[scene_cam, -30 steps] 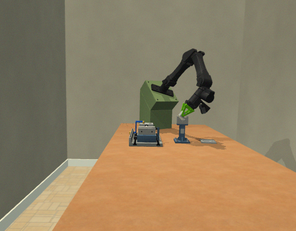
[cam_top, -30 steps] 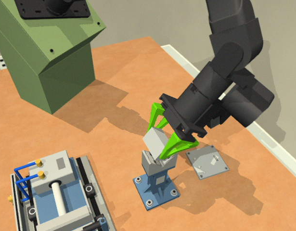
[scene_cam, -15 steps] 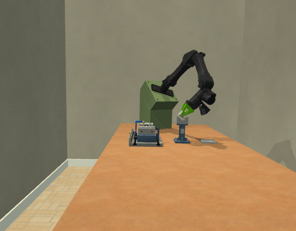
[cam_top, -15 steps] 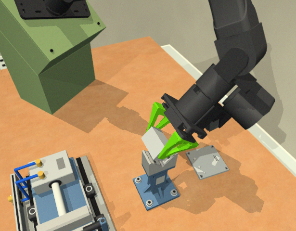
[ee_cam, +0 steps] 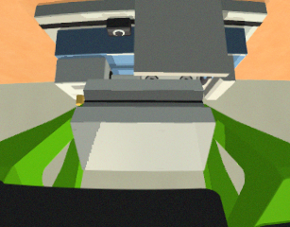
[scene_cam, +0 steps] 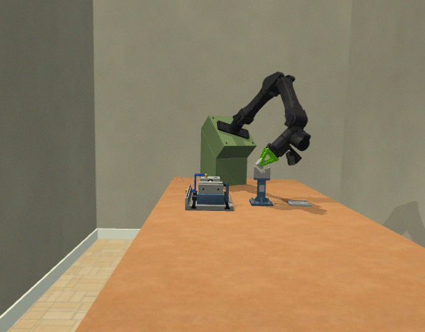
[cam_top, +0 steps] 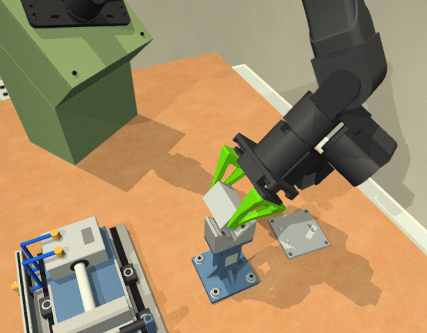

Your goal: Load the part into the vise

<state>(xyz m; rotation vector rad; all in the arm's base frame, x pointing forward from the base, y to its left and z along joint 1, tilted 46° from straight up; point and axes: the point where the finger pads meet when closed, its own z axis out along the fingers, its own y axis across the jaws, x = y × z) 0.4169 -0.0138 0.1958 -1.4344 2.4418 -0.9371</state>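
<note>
Now: the grey part 10 mm to the left of my hand. From my hand the other things lie so: moving jaw: 20 mm ahead, 220 mm to the right, 100 mm below; then work stop: 60 mm ahead, 180 mm to the right, 80 mm below; then white cylinder rod: 30 mm behind, 220 mm to the right, 100 mm below.
</note>
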